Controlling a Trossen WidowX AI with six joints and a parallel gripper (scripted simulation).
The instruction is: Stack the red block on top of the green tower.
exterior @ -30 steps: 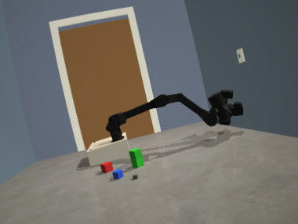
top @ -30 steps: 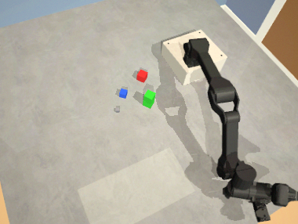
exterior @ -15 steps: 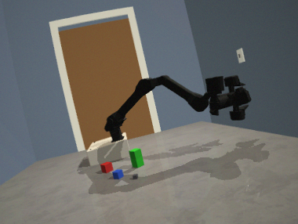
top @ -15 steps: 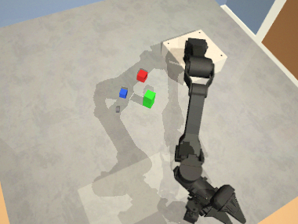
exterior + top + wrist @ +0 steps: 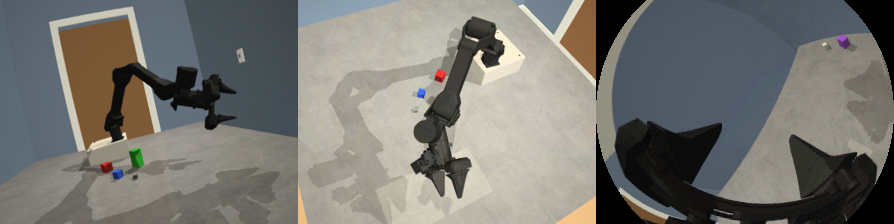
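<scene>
My gripper tip is 53 cm to the left of the red block, 15 cm above it and 14 cm past it. Round my gripper tip: grey cube: 39 cm to the right, 17 cm below; then blue block: 46 cm to the right, 16 cm below, 4 cm behind.
</scene>
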